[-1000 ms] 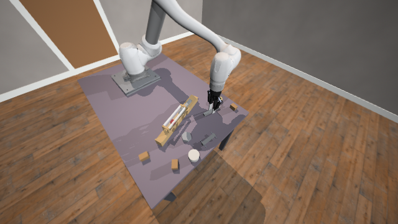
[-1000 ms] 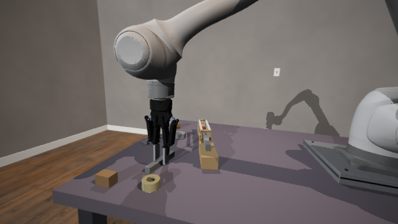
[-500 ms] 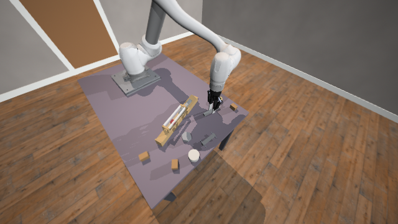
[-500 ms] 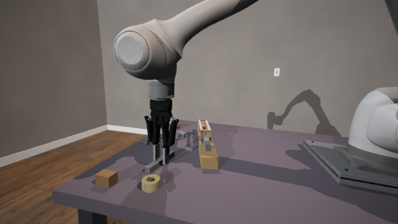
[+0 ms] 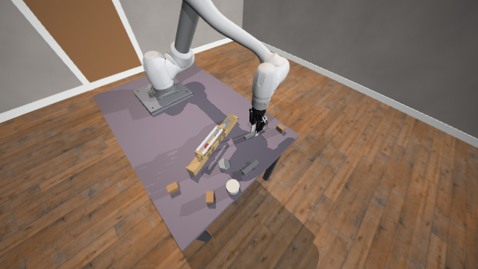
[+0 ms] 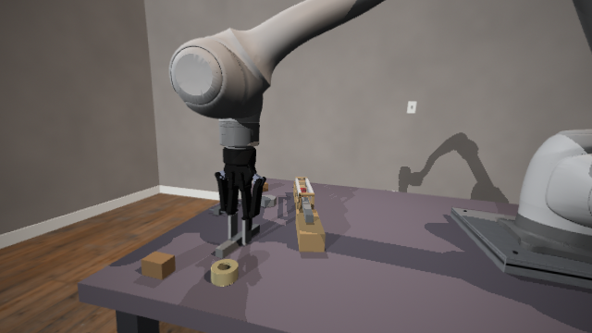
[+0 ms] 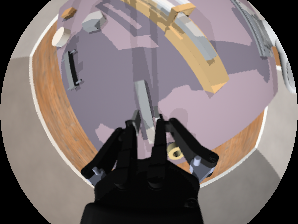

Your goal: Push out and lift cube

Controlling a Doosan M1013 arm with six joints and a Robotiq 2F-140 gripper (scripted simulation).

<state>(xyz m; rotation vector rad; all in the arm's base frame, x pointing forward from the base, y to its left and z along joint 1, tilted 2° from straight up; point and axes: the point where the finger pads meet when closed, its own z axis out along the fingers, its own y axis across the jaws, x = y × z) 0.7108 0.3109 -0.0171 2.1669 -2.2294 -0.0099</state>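
Right now my hand is 280 mm to the left of the channel, 60 mm past it and 20 mm below it. The rest, counted from my hand: grey hexagonal piece (280 mm to the right, 80 mm ahead, 20 mm below); then grey handle piece (170 mm to the right, 170 mm ahead, 30 mm below); then yellow ring (130 mm to the left, 50 mm behind, 30 mm below).
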